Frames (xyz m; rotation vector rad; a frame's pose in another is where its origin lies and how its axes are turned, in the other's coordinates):
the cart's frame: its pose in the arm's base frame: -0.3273 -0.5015 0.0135 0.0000 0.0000 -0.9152
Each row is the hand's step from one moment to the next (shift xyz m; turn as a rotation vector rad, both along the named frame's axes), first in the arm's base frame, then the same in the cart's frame.
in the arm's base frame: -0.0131 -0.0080 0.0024 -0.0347 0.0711 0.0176
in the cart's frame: -0.0016 -0.0153 0.0024 -0.0775 0.0158 0.0176
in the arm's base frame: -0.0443 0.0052 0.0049 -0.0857 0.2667 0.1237
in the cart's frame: -0.0311 -0.0319 0.0049 -0.2637 0.0947 0.1237
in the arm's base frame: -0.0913 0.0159 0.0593 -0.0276 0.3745 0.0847
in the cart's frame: -0.0683 -0.0627 0.0593 -0.3137 0.2064 0.0847
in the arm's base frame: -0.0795 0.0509 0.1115 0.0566 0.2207 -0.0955
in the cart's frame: -0.0888 -0.0320 0.1115 -0.1404 0.1794 -0.0955
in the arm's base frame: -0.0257 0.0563 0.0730 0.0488 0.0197 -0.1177
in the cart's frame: -0.0603 0.0140 0.0730 0.0141 0.0507 -0.1177
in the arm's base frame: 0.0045 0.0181 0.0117 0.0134 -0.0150 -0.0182
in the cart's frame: -0.0116 0.0146 0.0117 0.0201 0.0015 -0.0182
